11 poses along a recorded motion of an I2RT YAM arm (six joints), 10 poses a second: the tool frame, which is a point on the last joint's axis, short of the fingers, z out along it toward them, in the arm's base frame.
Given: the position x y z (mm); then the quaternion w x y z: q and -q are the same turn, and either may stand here.
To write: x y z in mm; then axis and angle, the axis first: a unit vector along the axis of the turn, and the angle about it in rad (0 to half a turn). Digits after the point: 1 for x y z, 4 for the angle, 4 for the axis.
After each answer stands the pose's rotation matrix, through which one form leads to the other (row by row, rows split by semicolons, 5 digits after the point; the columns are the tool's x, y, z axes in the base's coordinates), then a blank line. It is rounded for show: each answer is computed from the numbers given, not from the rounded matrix.
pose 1, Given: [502.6 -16.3 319.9 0.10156 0.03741 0.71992 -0.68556]
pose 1, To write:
[502.6 -16.3 319.9 0.0376 0.7237 -0.6891 2.9381]
-0.97657 0.19312 0.09494; -0.08539 0.05721 -0.99470; -0.19753 -0.97951 -0.03938

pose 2, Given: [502.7 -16.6 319.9 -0.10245 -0.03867 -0.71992 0.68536]
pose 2, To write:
[502.7 -16.6 319.9 0.0389 0.7237 -0.6890 2.9363]
-0.97602 0.19611 0.09451; -0.08475 0.05757 -0.99474; -0.20052 -0.97889 -0.03957

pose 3, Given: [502.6 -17.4 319.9 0.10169 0.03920 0.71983 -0.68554]
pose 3, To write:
[502.6 -17.4 319.9 0.0394 0.7236 -0.6891 2.9379]
-0.97624 0.19586 0.09265; -0.08299 0.05699 -0.99492; -0.20015 -0.97897 -0.03939

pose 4, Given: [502.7 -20.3 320.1 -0.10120 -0.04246 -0.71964 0.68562]
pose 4, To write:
[502.7 -20.3 320.1 0.0427 0.7234 -0.6892 2.9388]
-0.97591 0.19988 0.08743; -0.07766 0.05625 -0.99539; -0.20388 -0.97820 -0.03937

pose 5, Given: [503.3 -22.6 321.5 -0.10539 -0.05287 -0.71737 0.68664]
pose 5, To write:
[503.3 -22.6 321.5 0.0532 0.7214 -0.6905 2.9304]
-0.97220 0.22059 0.07860; -0.06888 0.05146 -0.99630; -0.22381 -0.97401 -0.03483

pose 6, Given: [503.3 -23.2 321.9 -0.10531 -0.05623 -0.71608 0.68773]
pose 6, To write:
[503.3 -23.2 321.9 0.0565 0.7201 -0.6916 2.9306]
-0.97150 0.22538 0.07348; -0.06432 0.04773 -0.99679; -0.22816 -0.97310 -0.03187

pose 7, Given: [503.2 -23.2 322.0 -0.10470 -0.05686 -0.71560 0.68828]
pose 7, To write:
[503.2 -23.2 322.0 0.0572 0.7196 -0.6921 2.9318]
-0.97161 0.22550 0.07157; -0.06275 0.04608 -0.99696; -0.22812 -0.97315 -0.03062

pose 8, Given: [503.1 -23.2 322.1 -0.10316 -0.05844 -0.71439 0.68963]
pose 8, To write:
[503.1 -23.2 322.1 0.0588 0.7182 -0.6933 2.9349]
-0.97189 0.22578 0.06679; -0.05879 0.04199 -0.99739; -0.22800 -0.97327 -0.02754

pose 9, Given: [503.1 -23.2 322.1 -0.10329 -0.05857 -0.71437 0.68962]
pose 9, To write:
[503.1 -23.2 322.1 0.0589 0.7182 -0.6933 2.9346]
-0.97180 0.22614 0.06679; -0.05878 0.04199 -0.99739; -0.22836 -0.97319 -0.02751

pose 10, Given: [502.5 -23.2 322.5 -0.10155 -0.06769 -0.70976 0.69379]
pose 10, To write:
[502.5 -23.2 322.5 0.0680 0.7134 -0.6974 2.9381]
-0.97021 0.23700 0.05023; -0.04482 0.02815 -0.99860; -0.23808 -0.97110 -0.01668

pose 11, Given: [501.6 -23.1 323.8 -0.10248 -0.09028 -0.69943 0.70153]
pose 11, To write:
[501.6 -23.1 323.8 0.0908 0.7031 -0.7052 2.9363]
-0.96269 0.27007 0.01669; -0.01750 -0.00059 -0.99985; -0.27002 -0.96284 0.00529

